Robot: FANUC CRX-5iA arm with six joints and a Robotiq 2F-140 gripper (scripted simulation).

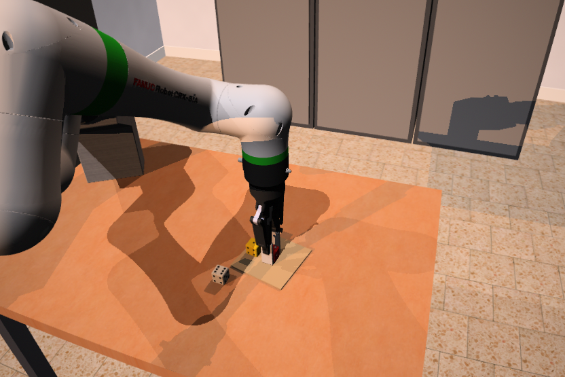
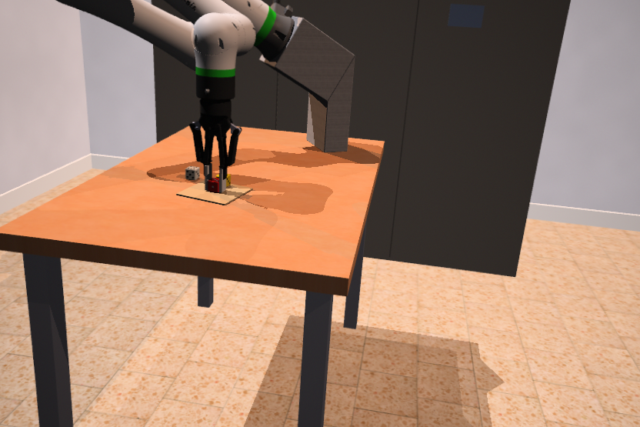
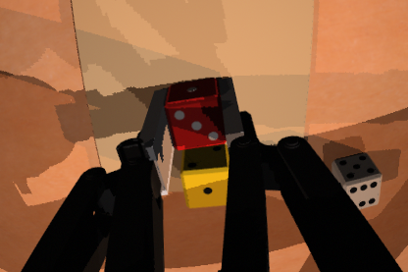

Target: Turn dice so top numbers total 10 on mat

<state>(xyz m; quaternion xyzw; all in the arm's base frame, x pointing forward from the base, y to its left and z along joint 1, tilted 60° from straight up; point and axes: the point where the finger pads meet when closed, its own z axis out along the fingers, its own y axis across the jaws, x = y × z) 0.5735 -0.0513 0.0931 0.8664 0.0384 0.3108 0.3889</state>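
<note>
The red die is 2 cm below my hand. From my hand the other things lie so: white die: 10 cm behind, 8 cm to the right, 2 cm below; then yellow die: 4 cm behind, 2 cm below, 1 cm to the left; then tan mat: 4 cm below.
</note>
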